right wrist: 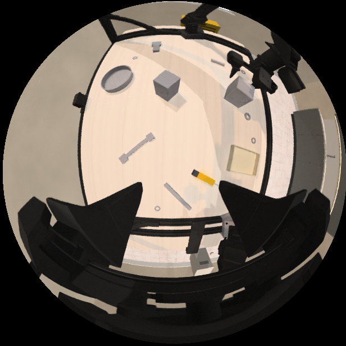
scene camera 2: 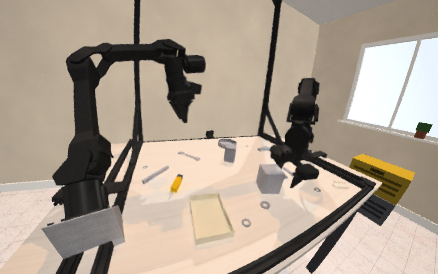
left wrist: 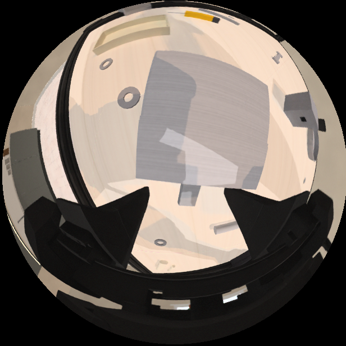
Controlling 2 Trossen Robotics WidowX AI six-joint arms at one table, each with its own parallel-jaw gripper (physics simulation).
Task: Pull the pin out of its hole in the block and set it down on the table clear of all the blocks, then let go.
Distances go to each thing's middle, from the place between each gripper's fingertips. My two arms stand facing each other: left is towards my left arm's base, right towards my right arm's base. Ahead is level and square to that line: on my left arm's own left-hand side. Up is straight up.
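Labels:
Shallow tray [scene camera 2: 210, 220]: from my left hand, 3 cm behind, 29 cm to the right, 2 cm below.
My right gripper: 25 cm short of the shallow tray, 3 cm to the left of it, 19 cm above it.

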